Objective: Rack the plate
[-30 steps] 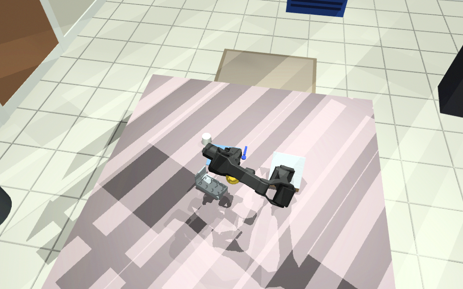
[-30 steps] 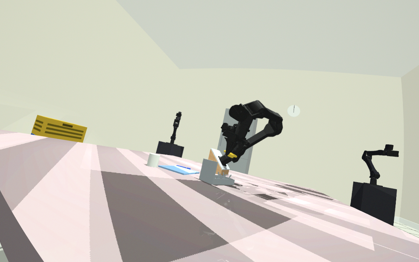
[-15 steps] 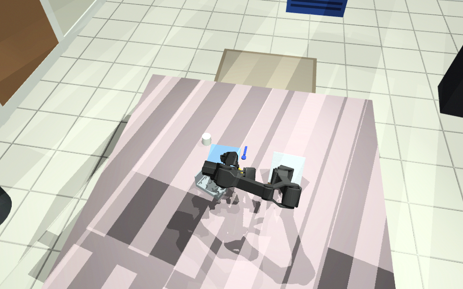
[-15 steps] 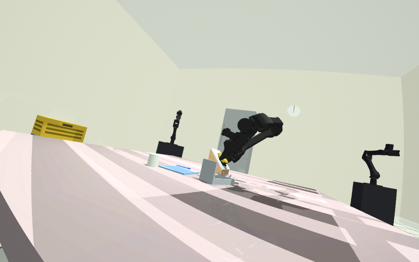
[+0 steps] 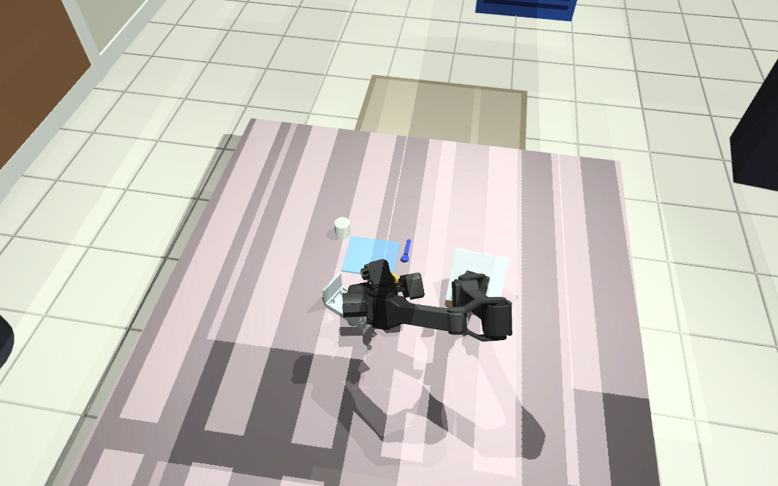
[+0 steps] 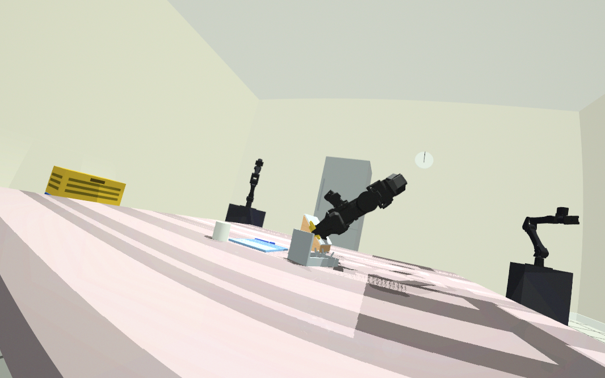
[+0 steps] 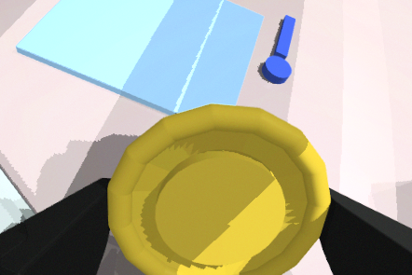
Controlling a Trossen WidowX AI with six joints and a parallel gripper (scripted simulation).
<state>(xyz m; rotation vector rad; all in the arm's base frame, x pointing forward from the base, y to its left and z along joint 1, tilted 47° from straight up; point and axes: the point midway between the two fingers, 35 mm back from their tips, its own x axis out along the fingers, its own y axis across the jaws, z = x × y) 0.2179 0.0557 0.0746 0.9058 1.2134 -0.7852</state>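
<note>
The grey dish rack lies 8 cm ahead of my gripper tip, 6 cm to the left of it and 5 cm below it. Also, from my gripper tip: yellow plate (1 cm above); then white cup (20 cm ahead, 18 cm to the right, 5 cm below).
</note>
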